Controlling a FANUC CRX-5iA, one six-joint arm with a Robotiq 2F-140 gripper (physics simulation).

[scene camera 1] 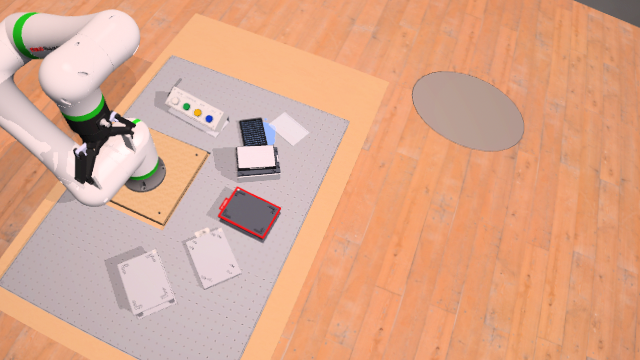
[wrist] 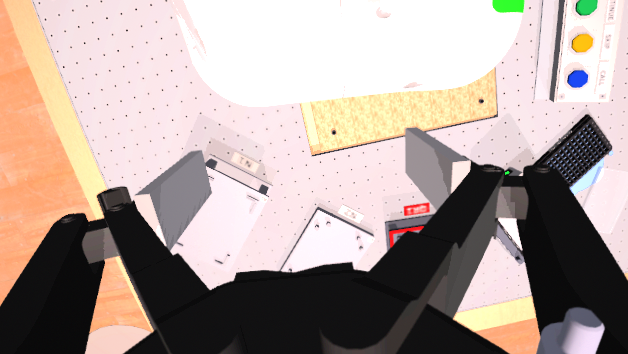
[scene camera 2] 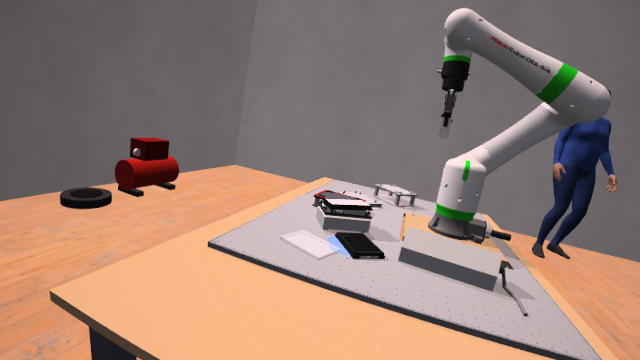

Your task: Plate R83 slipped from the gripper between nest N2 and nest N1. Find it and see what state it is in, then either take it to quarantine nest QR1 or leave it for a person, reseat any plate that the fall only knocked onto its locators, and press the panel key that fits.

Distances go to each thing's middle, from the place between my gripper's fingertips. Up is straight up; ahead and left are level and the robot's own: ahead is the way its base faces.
My gripper is now 31 cm above the station N2 [scene camera 1: 214, 261], 27 cm short of it and 2 cm to the right of it. From my hand the other things lie so: clear lid [scene camera 2: 311, 245] 57 cm to the left, 32 cm below, 19 cm ahead.
